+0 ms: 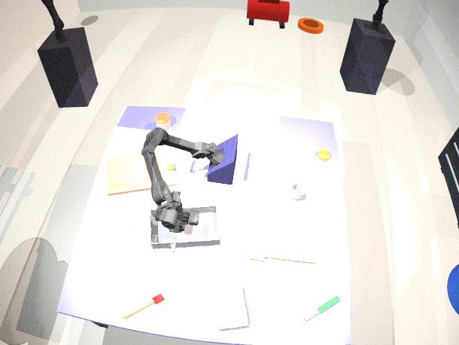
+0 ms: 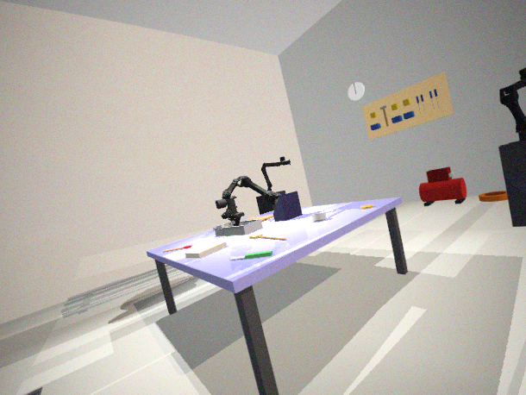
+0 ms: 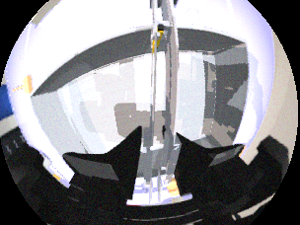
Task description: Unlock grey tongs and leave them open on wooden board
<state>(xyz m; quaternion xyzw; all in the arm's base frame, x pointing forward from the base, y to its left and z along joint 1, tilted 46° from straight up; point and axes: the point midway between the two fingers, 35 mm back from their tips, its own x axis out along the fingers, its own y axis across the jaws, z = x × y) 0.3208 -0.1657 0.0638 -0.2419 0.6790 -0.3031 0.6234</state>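
The grey roasting tin is 1 cm ahead of my gripper tip and 2 cm to the left of it. Also, from my gripper tip: red-headed spatula (38 cm ahead, 10 cm to the right, 3 cm below); then wooden board (31 cm behind, 24 cm to the right, 3 cm below); then pale flat block (37 cm ahead, 24 cm to the left, 2 cm below).
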